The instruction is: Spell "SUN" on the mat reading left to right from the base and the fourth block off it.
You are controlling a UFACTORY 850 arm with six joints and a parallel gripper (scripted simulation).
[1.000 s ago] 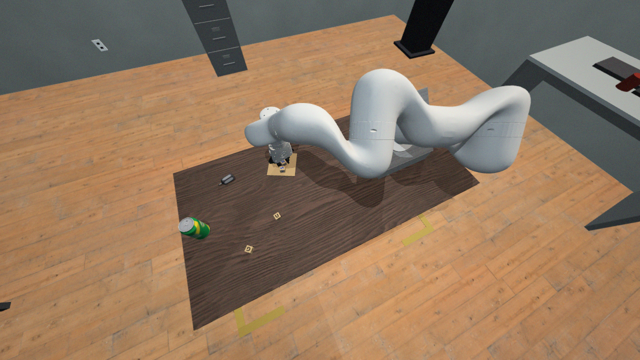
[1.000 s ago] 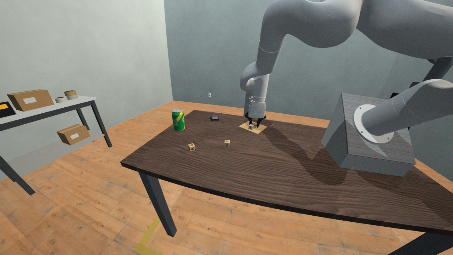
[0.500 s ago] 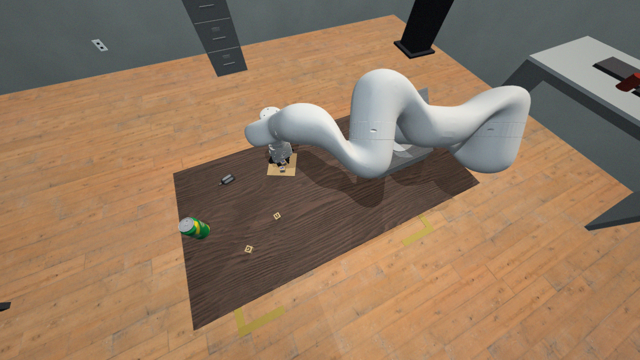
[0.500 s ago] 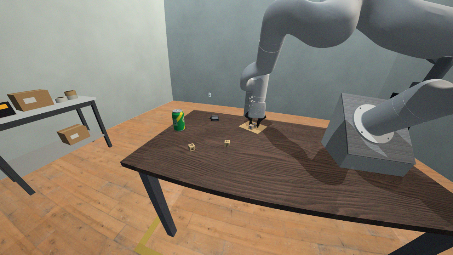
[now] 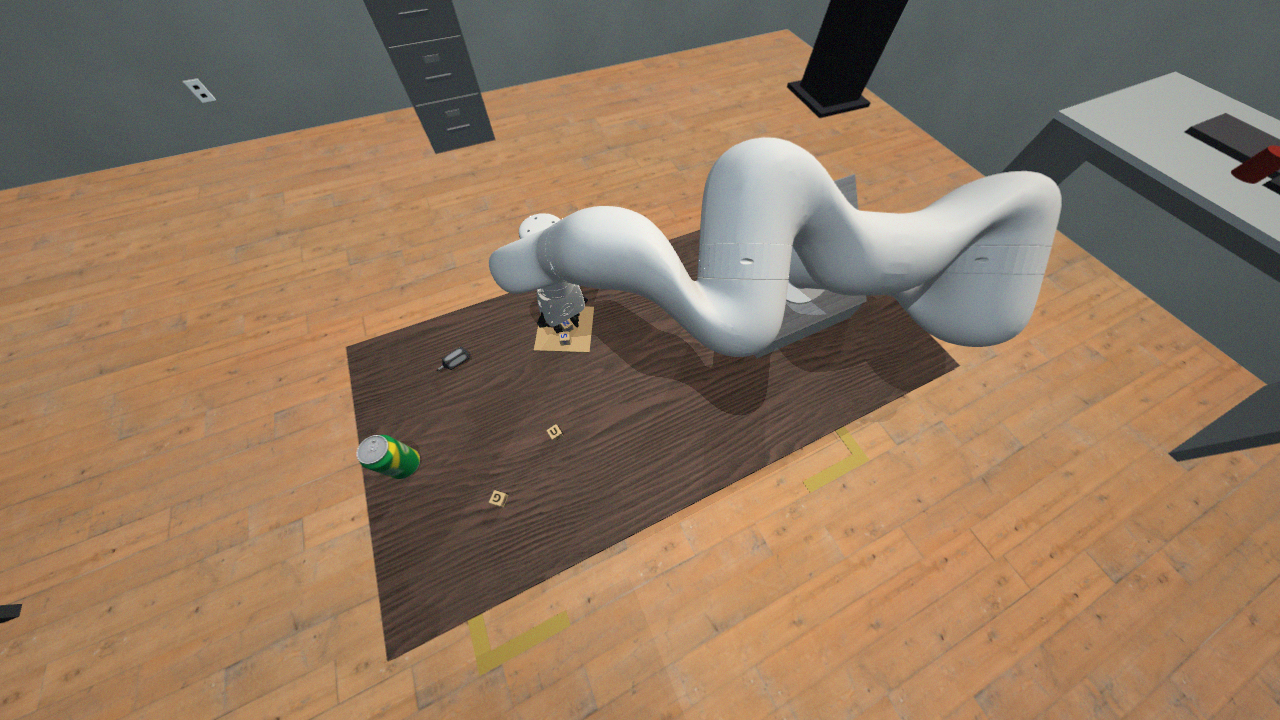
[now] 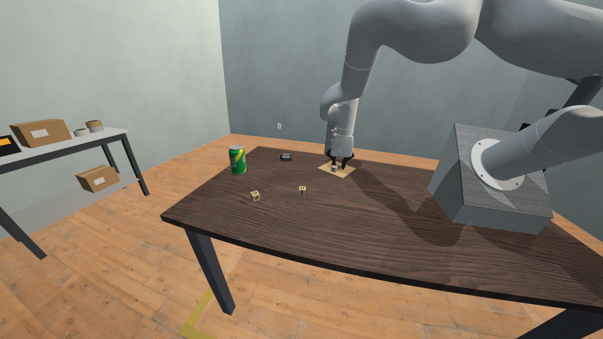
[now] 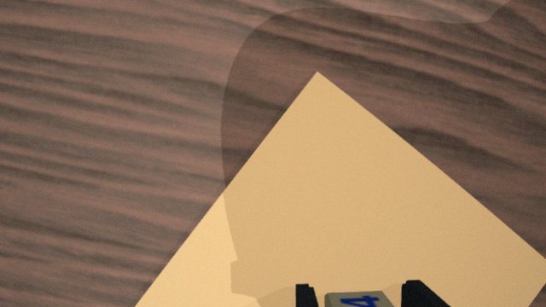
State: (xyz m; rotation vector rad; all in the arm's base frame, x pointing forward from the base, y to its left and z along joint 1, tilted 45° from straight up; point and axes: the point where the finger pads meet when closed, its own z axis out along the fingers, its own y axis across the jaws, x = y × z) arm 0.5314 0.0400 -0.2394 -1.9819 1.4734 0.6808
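My gripper is now 10 mm above the n block. Round my hand: s block: 40 mm to the left, 20 mm ahead, 10 mm below; then tan mat: 20 mm below, 10 mm ahead; then u block: 260 mm to the left, 110 mm ahead, 10 mm below.
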